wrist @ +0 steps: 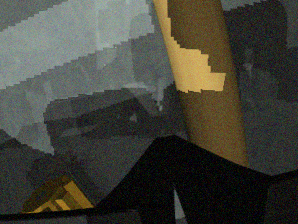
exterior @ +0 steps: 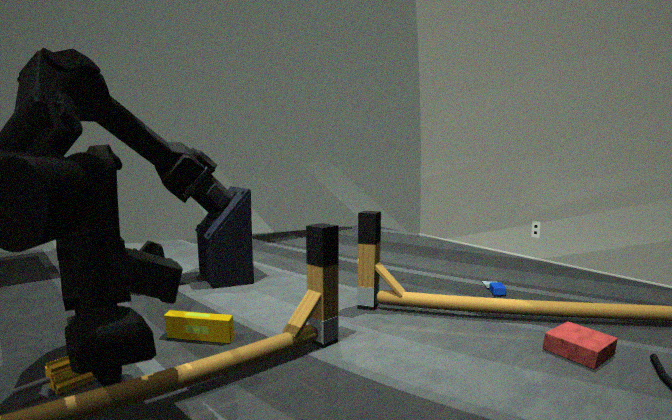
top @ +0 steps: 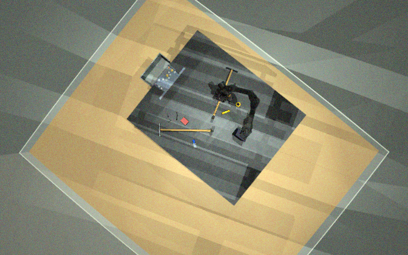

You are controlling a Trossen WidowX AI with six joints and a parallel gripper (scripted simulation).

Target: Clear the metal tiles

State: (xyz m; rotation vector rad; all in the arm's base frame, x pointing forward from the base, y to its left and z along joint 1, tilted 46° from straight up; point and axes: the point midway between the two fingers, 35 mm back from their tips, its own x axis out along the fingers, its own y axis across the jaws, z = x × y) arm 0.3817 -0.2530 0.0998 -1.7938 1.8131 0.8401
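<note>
Now: the scraper 5 cm above my gripper tip, 3 cm ahead of it and 2 cm to the right of it. Also, from my gripper tip: yellow-handled screwdriver (5 cm to the right, 4 cm behind); then yellow tape ring (18 cm behind, 3 cm to the right); then yellow level (12 cm to the left, 11 cm behind, 1 cm above).
</note>
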